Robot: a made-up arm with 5 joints. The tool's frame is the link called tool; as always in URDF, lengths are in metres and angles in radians. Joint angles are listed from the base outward.
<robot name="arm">
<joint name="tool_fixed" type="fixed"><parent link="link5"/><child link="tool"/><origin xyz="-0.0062 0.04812 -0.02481" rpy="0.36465 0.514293 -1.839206"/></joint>
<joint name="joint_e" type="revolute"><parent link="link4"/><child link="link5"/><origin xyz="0.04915 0.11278 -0.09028" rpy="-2.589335 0.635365 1.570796"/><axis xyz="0 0 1"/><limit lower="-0.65" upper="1.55"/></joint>
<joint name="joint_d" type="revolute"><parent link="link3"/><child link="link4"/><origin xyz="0.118 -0.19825 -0.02" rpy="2.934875 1.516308 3.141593"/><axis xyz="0 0 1"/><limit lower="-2.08" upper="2.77"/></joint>
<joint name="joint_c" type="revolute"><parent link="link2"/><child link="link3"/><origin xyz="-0.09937 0.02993 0.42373" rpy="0.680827 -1.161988 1.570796"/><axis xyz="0 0 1"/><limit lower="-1.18" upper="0.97"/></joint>
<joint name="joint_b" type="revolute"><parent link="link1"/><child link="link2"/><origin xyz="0.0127 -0.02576 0.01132" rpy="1.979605 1.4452 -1.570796"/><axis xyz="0 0 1"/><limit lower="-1.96" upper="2.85"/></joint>
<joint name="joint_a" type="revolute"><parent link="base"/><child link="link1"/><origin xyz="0.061 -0.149 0.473" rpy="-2.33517 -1.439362 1.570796"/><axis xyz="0 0 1"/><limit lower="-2.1" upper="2.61"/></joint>
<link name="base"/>
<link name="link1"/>
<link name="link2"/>
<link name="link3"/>
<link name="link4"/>
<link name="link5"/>
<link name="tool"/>
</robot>
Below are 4 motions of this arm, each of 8 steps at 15 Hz.
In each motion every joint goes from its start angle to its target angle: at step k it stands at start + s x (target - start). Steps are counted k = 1, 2, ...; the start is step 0. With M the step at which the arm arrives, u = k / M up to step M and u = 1 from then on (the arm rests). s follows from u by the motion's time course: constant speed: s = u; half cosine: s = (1 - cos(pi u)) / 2; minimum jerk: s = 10 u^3 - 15 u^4 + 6 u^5.
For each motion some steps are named. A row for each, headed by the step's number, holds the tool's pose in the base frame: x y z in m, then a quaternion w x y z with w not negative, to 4 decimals.
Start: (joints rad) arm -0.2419 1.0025 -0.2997 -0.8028 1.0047
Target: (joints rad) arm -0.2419 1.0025 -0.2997 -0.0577 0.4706
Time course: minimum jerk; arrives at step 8
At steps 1, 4, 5, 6, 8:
1: -0.0318 0.0327 0.1303 0.6172 0.5522 0.3333 0.4507
4: -0.0019 0.0532 0.1470 0.6594 0.6449 0.3387 0.1859
5: 0.0164 0.0602 0.1538 0.6525 0.6781 0.3332 0.0583
6: 0.0322 0.0637 0.1582 0.6359 0.6987 0.3255 -0.0389
8: 0.0423 0.0650 0.1605 0.6213 0.7090 0.3194 -0.0968

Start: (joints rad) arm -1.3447 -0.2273 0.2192 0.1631 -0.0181
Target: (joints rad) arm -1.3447 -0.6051 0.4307 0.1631 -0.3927
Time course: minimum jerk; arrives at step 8
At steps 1, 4, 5, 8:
1: 0.2942 0.1606 0.3088 0.5663 0.6467 0.1807 0.4779
4: 0.3166 0.1430 0.3048 0.6027 0.6050 0.2345 0.4644
5: 0.3269 0.1346 0.3048 0.6215 0.5833 0.2589 0.4544
8: 0.3395 0.1243 0.3065 0.6458 0.5547 0.2876 0.4388

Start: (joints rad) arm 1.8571 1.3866 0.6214 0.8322 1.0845
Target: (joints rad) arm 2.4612 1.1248 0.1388 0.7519 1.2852
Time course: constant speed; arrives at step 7
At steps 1, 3, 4, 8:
1: -0.3352 -0.4241 0.4678 0.8826 0.0529 -0.1073 -0.4547
3: -0.3317 -0.3983 0.5629 0.8760 -0.0771 0.0039 -0.4761
4: -0.3237 -0.3809 0.6077 0.8612 -0.1401 0.0600 -0.4849
8: -0.2772 -0.3141 0.7242 0.7721 -0.3145 0.2243 -0.5045

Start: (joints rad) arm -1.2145 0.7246 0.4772 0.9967 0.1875
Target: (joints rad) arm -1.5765 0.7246 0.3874 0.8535 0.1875
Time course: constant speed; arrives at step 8
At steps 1, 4, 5, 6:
1: 0.3084 0.2123 0.4260 0.0753 -0.9694 -0.2153 -0.0908
4: 0.2975 0.2176 0.4836 0.0855 -0.9612 -0.2107 -0.1559
5: 0.2926 0.2181 0.5024 0.0891 -0.9577 -0.2083 -0.1774
6: 0.2873 0.2180 0.5209 0.0927 -0.9538 -0.2055 -0.1988

